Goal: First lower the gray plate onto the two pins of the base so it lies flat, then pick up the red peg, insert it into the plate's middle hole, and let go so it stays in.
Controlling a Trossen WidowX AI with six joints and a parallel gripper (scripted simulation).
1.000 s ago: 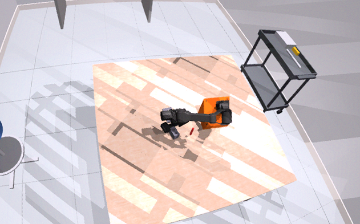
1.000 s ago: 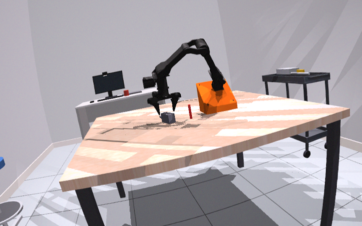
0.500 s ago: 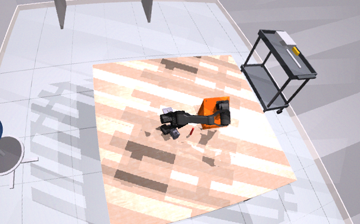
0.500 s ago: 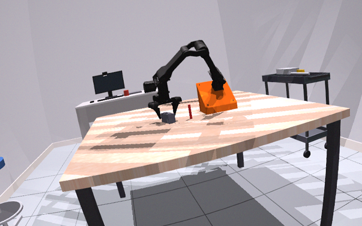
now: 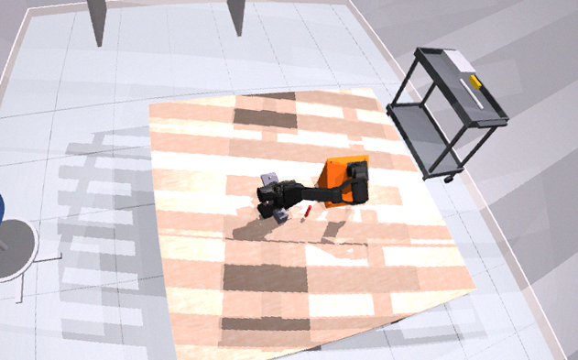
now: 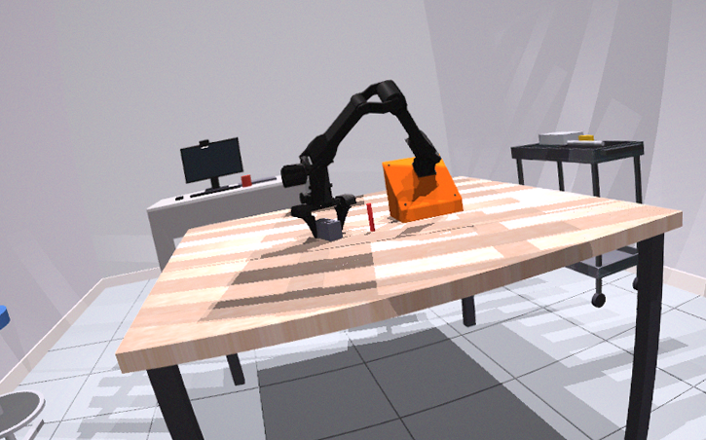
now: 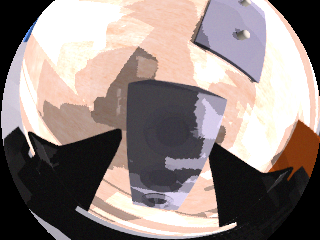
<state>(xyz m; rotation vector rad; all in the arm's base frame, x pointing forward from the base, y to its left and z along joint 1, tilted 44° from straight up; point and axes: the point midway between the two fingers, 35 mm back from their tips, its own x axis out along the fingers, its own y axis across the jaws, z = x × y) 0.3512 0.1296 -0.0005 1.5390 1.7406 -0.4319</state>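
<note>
Now: gripper tip 3 cm below the gray plate. Round my gripper tip: dark base (1 cm behind, 15 cm to the right); then red peg (12 cm behind, 3 cm to the left, 3 cm above).
</note>
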